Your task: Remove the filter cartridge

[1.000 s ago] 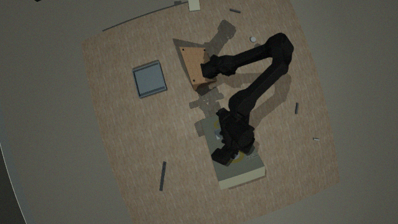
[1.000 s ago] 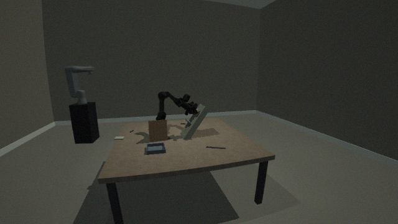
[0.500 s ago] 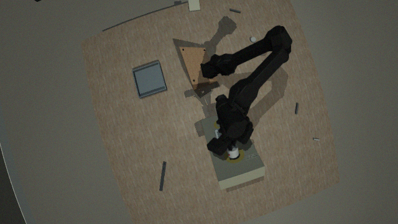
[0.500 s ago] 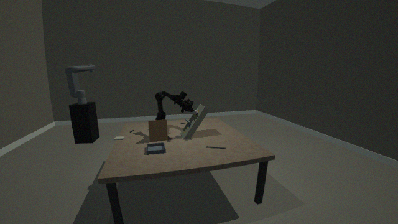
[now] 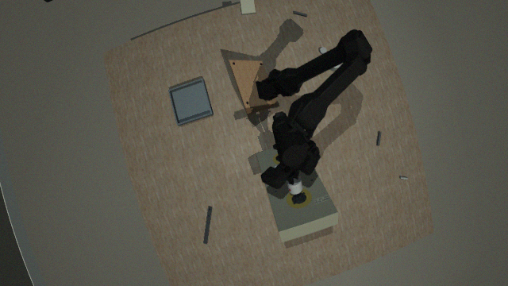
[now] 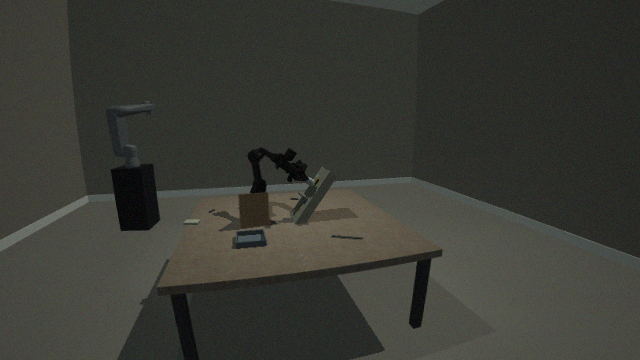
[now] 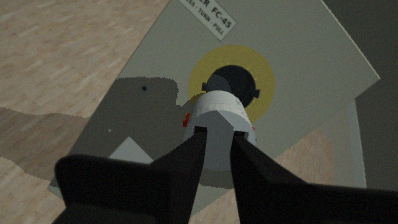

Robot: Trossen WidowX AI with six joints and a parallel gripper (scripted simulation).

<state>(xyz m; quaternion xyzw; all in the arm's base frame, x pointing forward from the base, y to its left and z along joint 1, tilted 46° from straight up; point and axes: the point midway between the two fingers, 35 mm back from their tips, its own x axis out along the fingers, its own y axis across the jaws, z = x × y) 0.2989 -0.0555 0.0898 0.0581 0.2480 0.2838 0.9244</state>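
My gripper tip is now 10 cm above the sloped service panel, 3 cm short of it and 1 cm to the right of it. From my gripper tip the other things lie so: round grey filter cartridge (1 cm below, 1 cm ahead); grey tray (35 cm behind, 32 cm to the right, 24 cm below).
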